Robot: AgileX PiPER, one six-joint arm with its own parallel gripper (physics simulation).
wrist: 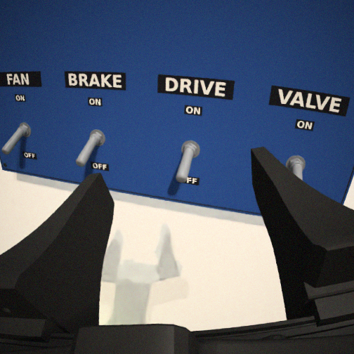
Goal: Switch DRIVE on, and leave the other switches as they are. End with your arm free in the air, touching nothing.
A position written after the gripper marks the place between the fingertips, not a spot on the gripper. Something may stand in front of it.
Observation:
In view: the gripper (pixel 176 177) and a blue switch panel (pixel 147 86).

